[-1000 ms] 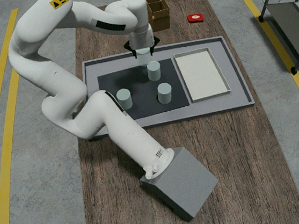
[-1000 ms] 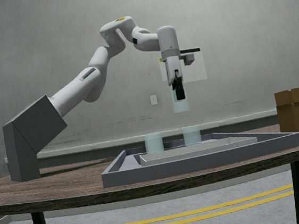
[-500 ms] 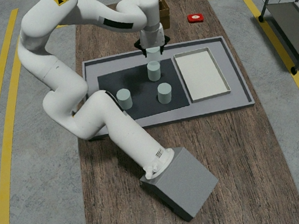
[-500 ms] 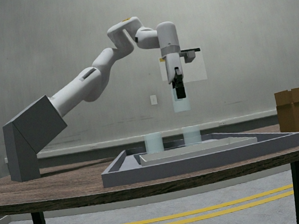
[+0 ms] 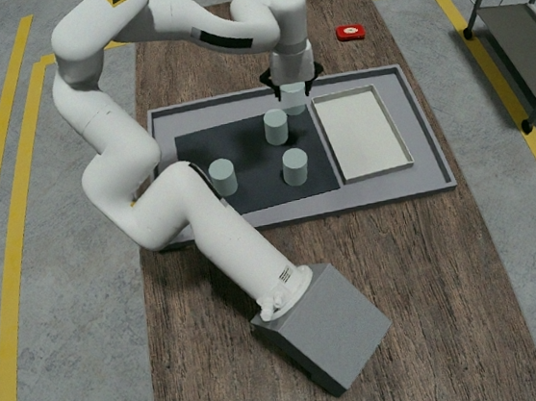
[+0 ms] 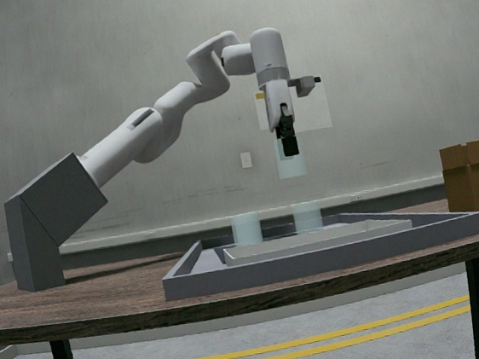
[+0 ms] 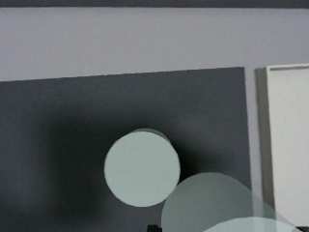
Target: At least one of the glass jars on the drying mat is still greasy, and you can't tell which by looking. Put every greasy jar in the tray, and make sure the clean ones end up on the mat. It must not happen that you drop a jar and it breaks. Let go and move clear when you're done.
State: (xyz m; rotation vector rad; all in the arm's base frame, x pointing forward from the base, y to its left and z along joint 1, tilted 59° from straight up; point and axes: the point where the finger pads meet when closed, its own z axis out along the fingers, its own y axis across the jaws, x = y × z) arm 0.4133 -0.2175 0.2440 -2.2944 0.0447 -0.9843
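Right now my hand is 30 mm short of the white tray, 190 mm to the left of it and 200 mm above it. The rest, counted from my hand: cardboard box (440 mm ahead, 70 mm to the left, 150 mm below); grey base (30 mm behind, 10 mm to the left, 210 mm below); dark drying mat (80 mm behind, 110 mm to the left, 210 mm below).
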